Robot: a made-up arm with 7 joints.
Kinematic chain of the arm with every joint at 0, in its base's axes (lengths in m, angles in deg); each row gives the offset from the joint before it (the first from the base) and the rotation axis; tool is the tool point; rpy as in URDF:
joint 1: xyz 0 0 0.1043 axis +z
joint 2: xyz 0 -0.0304 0.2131 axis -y
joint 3: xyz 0 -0.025 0.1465 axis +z
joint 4: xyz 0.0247 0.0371 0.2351 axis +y
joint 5: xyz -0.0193 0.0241 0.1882 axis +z
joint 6: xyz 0 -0.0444 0.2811 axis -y
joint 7: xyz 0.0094 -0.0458 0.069 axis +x
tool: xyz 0 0 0 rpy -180 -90 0
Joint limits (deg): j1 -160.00..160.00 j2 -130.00..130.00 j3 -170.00..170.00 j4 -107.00..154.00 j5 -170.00..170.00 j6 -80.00..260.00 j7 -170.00..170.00
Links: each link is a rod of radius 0.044 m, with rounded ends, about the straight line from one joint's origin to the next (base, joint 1, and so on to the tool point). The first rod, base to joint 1, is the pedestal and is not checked.
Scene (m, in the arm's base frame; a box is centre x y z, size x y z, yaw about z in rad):
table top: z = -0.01
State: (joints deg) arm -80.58 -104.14 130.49 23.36 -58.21 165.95 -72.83
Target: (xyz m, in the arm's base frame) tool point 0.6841 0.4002 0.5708
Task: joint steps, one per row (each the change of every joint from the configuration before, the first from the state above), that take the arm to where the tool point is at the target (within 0.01 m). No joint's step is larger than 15 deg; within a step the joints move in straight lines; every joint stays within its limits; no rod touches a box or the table.
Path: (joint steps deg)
1: -6.05 14.51 0.63 1.77 -1.22 -4.62 0.00
2: -6.06 14.52 0.63 1.77 -1.22 -4.62 0.00
3: -6.05 14.51 0.63 1.77 -1.22 -4.62 0.00
4: -6.06 14.51 0.63 1.77 -1.22 -4.62 0.00
5: -6.05 14.52 0.63 1.76 -1.23 -4.61 0.00
6: -6.06 14.51 0.63 1.77 -1.22 -4.62 0.00
7: -6.05 14.51 0.63 1.77 -1.22 -4.62 0.00
8: -6.05 14.52 0.63 1.77 -1.22 -4.62 0.00
9: -6.06 14.51 0.63 1.77 -1.22 -4.62 0.00
10: -6.05 14.51 0.63 1.77 -1.22 -4.62 0.00
11: -6.06 14.52 0.64 1.77 -1.22 -4.62 0.00

